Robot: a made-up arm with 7 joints. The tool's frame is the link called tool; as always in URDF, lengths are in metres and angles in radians. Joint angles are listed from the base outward.
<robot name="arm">
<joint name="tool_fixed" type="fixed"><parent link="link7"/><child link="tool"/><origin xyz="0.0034 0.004 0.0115" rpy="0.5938 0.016 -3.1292"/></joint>
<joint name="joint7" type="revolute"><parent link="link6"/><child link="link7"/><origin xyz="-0.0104 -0.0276 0.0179" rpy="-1.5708 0 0"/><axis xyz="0 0 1"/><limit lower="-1.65" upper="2.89"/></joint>
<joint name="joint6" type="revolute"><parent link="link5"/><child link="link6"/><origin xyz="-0.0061 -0.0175 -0.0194" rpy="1.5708 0 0"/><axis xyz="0 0 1"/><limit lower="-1.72" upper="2"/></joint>
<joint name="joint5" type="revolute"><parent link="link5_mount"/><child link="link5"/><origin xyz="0.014 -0.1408 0.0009" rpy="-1.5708 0 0"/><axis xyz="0 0 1"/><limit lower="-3.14" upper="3.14"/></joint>
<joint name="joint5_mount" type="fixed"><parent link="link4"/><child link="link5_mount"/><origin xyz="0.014 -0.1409 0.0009"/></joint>
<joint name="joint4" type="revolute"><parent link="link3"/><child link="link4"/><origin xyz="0.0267 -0.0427 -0.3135" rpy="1.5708 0 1.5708"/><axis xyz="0 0 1"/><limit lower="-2.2" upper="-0.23"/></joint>
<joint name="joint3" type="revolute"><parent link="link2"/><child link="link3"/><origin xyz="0.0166 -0.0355 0.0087" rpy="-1.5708 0 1.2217"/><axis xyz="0 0 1"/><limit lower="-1.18" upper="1.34"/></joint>
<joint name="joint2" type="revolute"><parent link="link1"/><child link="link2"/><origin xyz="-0.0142 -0.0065 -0.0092" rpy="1.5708 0 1.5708"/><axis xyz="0 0 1"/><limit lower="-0.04" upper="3.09"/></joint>
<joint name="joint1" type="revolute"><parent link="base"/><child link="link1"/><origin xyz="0.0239 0.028 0.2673" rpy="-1.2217 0 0"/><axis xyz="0 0 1"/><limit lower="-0.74" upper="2.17"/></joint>
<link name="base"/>
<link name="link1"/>
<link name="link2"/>
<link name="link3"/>
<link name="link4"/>
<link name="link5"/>
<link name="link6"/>
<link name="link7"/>
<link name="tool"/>
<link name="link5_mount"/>
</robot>
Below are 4 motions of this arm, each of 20 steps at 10 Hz.
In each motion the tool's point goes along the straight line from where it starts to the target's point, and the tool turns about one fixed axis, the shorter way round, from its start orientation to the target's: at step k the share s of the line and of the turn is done. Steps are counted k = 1, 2, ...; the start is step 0. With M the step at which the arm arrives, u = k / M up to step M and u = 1 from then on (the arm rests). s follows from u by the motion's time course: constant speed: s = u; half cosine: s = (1 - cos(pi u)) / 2; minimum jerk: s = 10 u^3 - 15 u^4 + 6 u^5.
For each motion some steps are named. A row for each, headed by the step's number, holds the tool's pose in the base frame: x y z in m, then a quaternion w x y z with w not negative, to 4 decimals.
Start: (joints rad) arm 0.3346 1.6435 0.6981 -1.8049 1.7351 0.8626 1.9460
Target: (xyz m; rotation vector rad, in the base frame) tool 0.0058 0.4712 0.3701 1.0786 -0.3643 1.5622
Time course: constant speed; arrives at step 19
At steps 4, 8, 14, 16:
4: 0.2517 0.3818 0.4228 0.6701 -0.1102 -0.0676 0.7309
8: 0.1861 0.4056 0.4088 0.6656 0.0464 -0.0948 0.7388
14: 0.0878 0.4414 0.3877 0.6274 0.2778 -0.1307 0.7156
16: 0.0550 0.4533 0.3806 0.6066 0.3521 -0.1411 0.6987

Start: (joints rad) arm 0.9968 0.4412 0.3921 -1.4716 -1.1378 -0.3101 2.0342
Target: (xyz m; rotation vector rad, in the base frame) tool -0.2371 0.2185 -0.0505 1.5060 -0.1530 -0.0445
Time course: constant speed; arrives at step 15
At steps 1, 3, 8, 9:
1: -0.0997 0.3143 -0.0993 0.8124 0.3546 -0.2321 0.4005
3: -0.1193 0.3006 -0.0923 0.8163 0.4115 -0.2123 0.3453
8: -0.1684 0.2664 -0.0749 0.8022 0.5408 -0.1571 0.1982
9: -0.1782 0.2596 -0.0714 0.7953 0.5642 -0.1452 0.1676

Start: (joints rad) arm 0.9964 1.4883 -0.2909 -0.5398 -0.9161 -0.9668 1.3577
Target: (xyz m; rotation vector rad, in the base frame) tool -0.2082 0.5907 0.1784 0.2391 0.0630 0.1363
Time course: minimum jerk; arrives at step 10
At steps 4, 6, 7, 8, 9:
4: -0.1456 0.6054 0.1443 0.9444 0.2690 0.1440 -0.1227
6: -0.1791 0.5975 0.1625 0.9778 0.1906 0.0846 -0.0210
7: -0.1932 0.5942 0.1703 0.9857 0.1562 0.0588 0.0223
8: -0.2029 0.5919 0.1755 0.9890 0.1324 0.0412 0.0517
9: -0.2074 0.5909 0.1780 0.9899 0.1211 0.0328 0.0655

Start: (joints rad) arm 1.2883 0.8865 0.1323 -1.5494 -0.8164 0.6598 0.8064
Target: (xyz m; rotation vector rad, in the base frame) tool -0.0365 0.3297 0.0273 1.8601 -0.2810 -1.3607
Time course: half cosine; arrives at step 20
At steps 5, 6, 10, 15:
5: -0.1163 0.3729 -0.0285 0.6084 0.7576 -0.0155 -0.2360
6: -0.1107 0.3698 -0.0246 0.5963 0.7596 -0.0224 -0.2587
10: -0.0832 0.3550 -0.0054 0.5306 0.7616 -0.0561 -0.3677
15: -0.0502 0.3371 0.0177 0.4396 0.7466 -0.0954 -0.4902

